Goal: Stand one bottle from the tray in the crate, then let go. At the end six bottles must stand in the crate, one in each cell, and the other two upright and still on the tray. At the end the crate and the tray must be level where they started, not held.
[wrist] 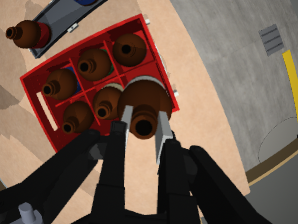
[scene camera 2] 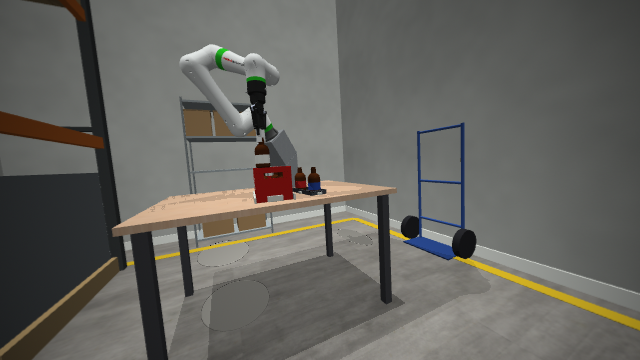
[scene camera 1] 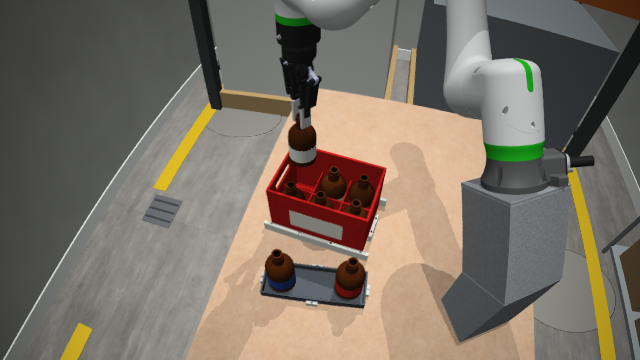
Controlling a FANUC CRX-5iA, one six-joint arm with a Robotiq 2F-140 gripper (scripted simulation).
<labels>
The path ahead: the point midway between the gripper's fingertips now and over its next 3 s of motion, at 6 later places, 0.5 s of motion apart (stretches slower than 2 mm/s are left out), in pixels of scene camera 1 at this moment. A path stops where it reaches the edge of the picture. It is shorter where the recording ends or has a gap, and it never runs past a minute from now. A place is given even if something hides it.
My gripper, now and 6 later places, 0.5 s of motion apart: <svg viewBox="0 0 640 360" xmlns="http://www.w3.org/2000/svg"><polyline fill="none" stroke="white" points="301,122 301,126 301,130 301,130 302,133 302,137 302,140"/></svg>
</labels>
